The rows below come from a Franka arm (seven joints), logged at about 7 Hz.
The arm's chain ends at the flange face. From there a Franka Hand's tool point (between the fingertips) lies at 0.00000 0.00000 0.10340 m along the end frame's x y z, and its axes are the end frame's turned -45 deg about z.
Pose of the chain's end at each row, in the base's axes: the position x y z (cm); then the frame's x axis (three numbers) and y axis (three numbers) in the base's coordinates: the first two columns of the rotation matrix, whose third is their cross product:
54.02 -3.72 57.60 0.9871 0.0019 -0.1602 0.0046 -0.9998 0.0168
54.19 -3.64 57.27 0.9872 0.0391 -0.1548 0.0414 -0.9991 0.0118
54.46 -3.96 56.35 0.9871 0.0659 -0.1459 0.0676 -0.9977 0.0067
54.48 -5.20 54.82 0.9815 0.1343 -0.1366 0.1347 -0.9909 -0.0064
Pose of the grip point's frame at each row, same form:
52.36 -3.90 47.40 0.6947 0.7083 -0.1252 0.7012 -0.7056 -0.1014
52.60 -3.83 47.05 0.6688 0.7341 -0.1178 0.7273 -0.6788 -0.1011
52.96 -4.13 46.12 0.6502 0.7521 -0.1079 0.7458 -0.6589 -0.0984
53.07 -5.33 44.58 0.5988 0.7956 -0.0921 0.7893 -0.6057 -0.1011

